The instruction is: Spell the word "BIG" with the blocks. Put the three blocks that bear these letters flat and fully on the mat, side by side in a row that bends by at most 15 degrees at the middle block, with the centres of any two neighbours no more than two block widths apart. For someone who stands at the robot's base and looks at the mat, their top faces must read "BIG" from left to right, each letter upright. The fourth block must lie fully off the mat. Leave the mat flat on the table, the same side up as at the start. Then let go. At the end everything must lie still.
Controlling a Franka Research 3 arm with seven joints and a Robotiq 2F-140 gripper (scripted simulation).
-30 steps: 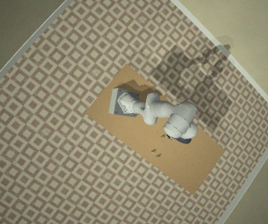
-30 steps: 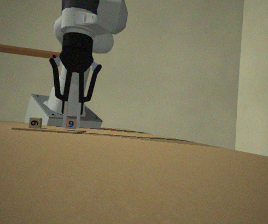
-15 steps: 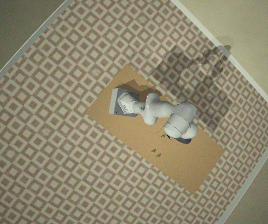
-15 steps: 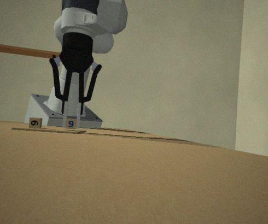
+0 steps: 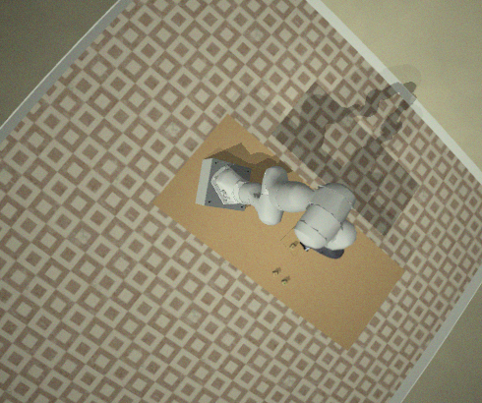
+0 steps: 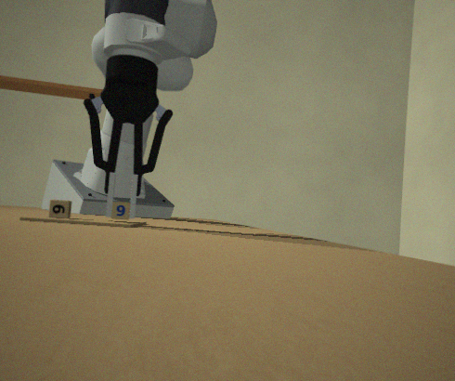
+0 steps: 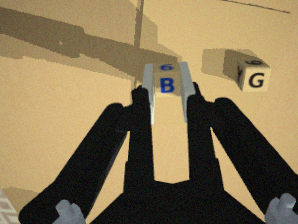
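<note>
The thin mat lies 4 cm to the right of my hand, 4 cm below it and 1 cm ahead of it.
</note>
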